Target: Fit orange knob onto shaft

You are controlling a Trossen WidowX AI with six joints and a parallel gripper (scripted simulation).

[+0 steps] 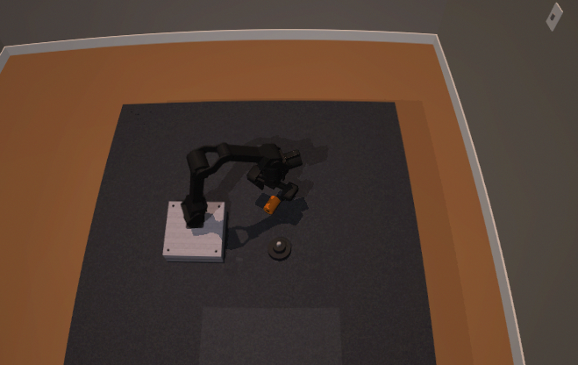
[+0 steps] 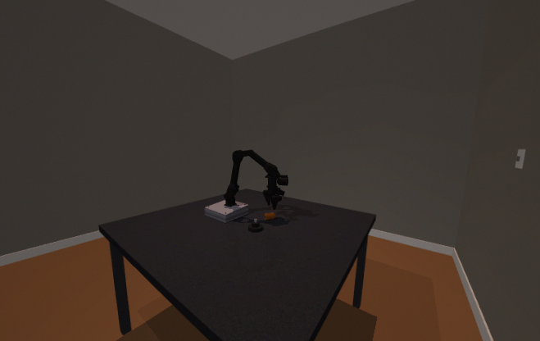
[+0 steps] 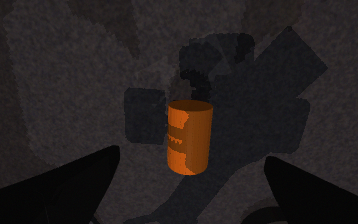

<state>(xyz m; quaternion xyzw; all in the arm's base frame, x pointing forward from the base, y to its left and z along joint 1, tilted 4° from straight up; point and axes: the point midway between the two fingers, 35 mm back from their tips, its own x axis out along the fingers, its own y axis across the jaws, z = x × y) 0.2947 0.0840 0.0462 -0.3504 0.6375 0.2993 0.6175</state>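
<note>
Right now my gripper tip is 6 cm above the orange knob. The rest, counted from my gripper tip: round pedestal with shaft (1 cm ahead, 19 cm to the right, 5 cm below).
</note>
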